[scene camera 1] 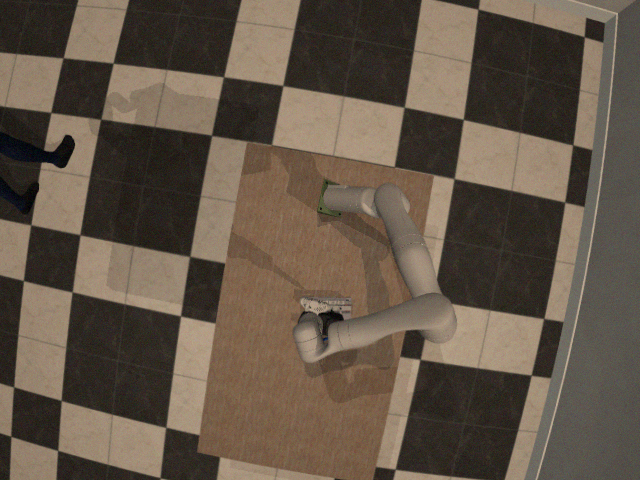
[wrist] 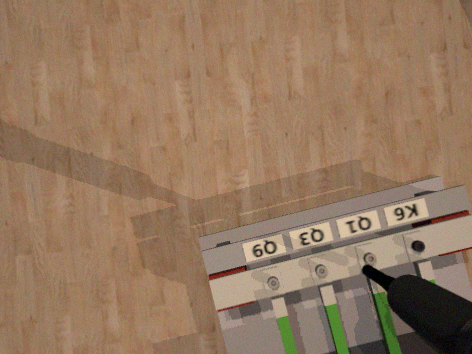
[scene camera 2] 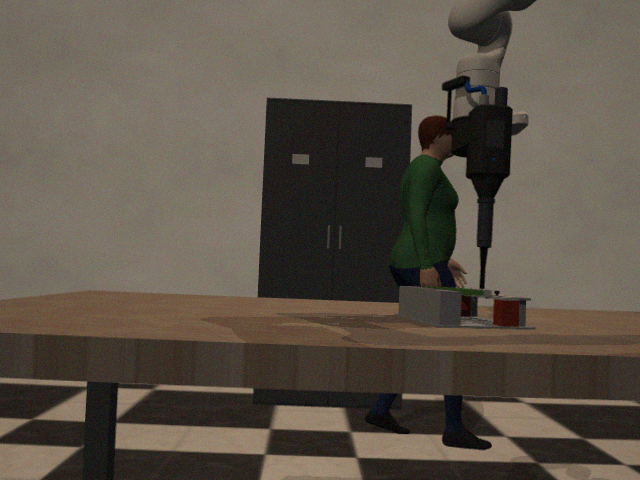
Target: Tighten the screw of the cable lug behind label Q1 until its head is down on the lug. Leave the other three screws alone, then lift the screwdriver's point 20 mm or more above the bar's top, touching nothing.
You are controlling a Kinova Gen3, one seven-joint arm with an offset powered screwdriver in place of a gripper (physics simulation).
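A label Q1 (wrist: 413,210) can be seen in the robot's scene, along with a grey block (scene camera 2: 443,307).
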